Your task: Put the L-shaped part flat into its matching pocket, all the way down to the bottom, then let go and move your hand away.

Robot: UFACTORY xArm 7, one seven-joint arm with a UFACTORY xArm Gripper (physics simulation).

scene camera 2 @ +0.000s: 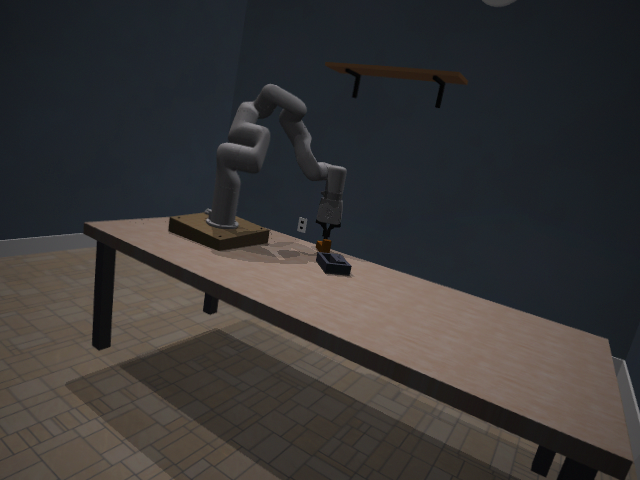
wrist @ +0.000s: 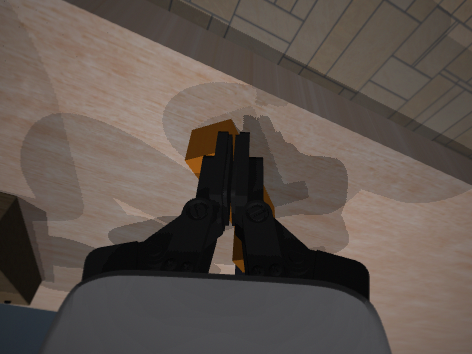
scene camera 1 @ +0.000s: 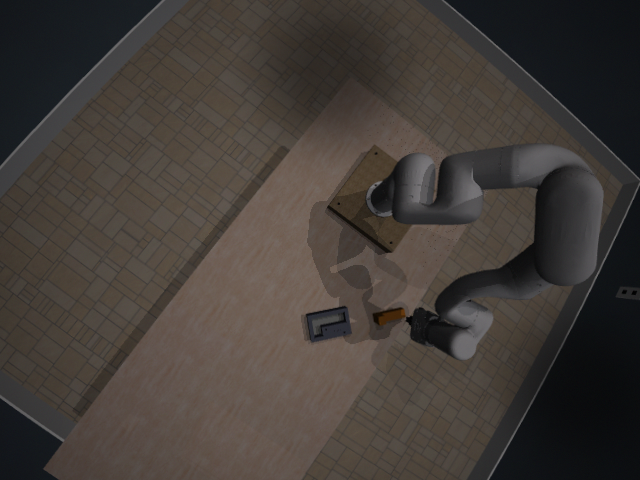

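Where they show: gripper, fingertip midpoint: (scene camera 2: 325, 238) (wrist: 234, 150) (scene camera 1: 409, 319); arm's base at its link origin: (scene camera 2: 222, 223) (scene camera 1: 383, 199).
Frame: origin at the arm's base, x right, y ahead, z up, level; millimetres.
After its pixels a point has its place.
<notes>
The orange L-shaped part (scene camera 1: 389, 316) {x -218, y 350, z -26 mm} (scene camera 2: 324, 246) {x -171, y 373, z -19 mm} (wrist: 204, 143) {x -263, y 311, z -37 mm} rests on the table close to its long edge. One end looks taller than the rest in scene camera 2; its exact pose is hard to tell. My gripper (scene camera 1: 408, 320) {x -285, y 327, z -14 mm} (scene camera 2: 325, 236) {x -285, y 327, z -14 mm} (wrist: 234, 150) {x -285, y 327, z -14 mm} is shut, with its fingertips together and nothing between them. It points down just above the part, and its fingers hide the part's middle in the wrist view. The dark blue-grey block (scene camera 1: 309, 328) {x 19, y 509, z -20 mm} (scene camera 2: 336, 268) {x 22, y 505, z -34 mm} with the L-shaped pocket (scene camera 1: 320, 320) {x -10, y 474, z -51 mm} lies beside the part. The pocket's light floor shows in scene camera 1.
The arm's brown base board (scene camera 1: 356, 191) {x 95, y 21, z -7 mm} (scene camera 2: 199, 231) {x 142, y 7, z -12 mm} (wrist: 15, 250) {x -37, y 139, z -31 mm} stands on the table (scene camera 1: 232, 335) {x 232, y 651, z -56 mm} (scene camera 2: 413, 320) {x 217, y 822, z -55 mm} (wrist: 125, 60) {x -294, y 257, z -56 mm}. The table's edge runs close behind the part, with the tiled floor beyond. A wall shelf (scene camera 2: 398, 71) hangs high behind the arm.
</notes>
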